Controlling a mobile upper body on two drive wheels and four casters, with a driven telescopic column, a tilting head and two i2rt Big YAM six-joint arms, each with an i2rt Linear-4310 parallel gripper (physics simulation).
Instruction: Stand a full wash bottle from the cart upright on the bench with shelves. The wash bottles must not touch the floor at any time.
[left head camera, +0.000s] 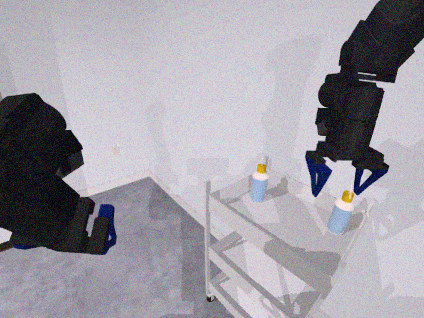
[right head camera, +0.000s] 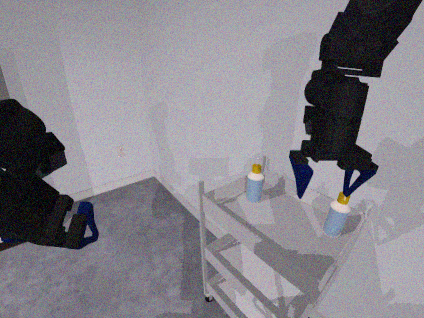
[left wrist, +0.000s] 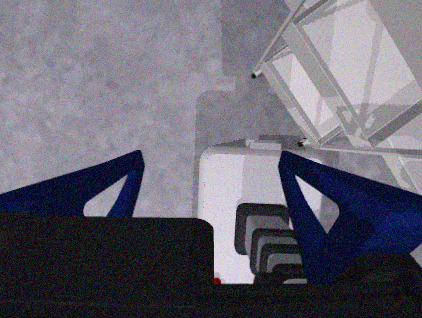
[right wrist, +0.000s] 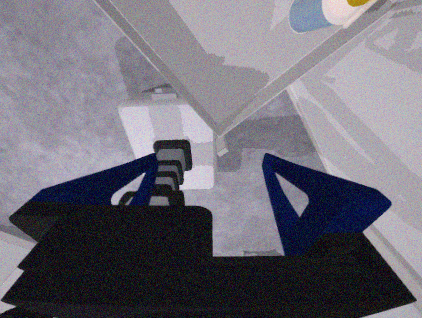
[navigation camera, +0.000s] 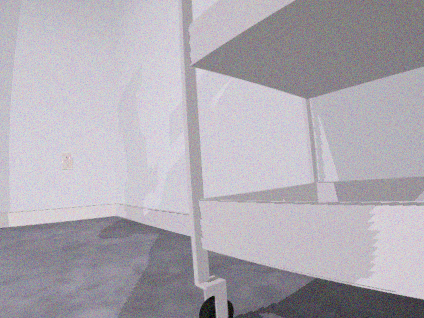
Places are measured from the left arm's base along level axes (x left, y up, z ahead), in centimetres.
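Pixels of known places: left gripper, between the fingertips: (left head camera: 88, 239) (right head camera: 73, 235) (left wrist: 211, 158); right gripper, between the fingertips: (left head camera: 335, 194) (right head camera: 322, 196) (right wrist: 210, 159).
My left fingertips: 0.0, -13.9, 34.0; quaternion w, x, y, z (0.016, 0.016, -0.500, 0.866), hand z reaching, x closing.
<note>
Ahead of a thing's pixels: the offset from my left fingertips to its top centre, as dx, dy, dz. Level surfaces: height alone.
Two wash bottles with blue lower parts, white shoulders and yellow caps stand upright on the top tray of the white cart (left head camera: 208, 235) (right head camera: 202, 225) (left wrist: 319, 75) (navigation camera: 194, 125). One bottle @(-40.0, -3.3, +41.8) (left head camera: 259, 187) (right head camera: 254, 189) is at the tray's back left, the other bottle @(-61.7, -3.3, +20.9) (left head camera: 340, 218) (right head camera: 335, 220) (right wrist: 307, 15) near its right side. My right gripper (left head camera: 336, 194) (right head camera: 323, 196) (right wrist: 210, 159) is open and empty, pointing down, close to the right bottle's cap in the head views. My left gripper (left wrist: 211, 158) is open and empty, left of the cart. The bench with shelves does not show recognisably.
The cart stands near the white wall (left head camera: 125, 75) (navigation camera: 65, 100). Its lower shelves and posts face the navigation camera. The robot's white base (left wrist: 222, 185) (right wrist: 200, 170) is beside the cart's near corner. Grey floor @(dy -86.9) (left head camera: 150, 240) lies left of the cart.
</note>
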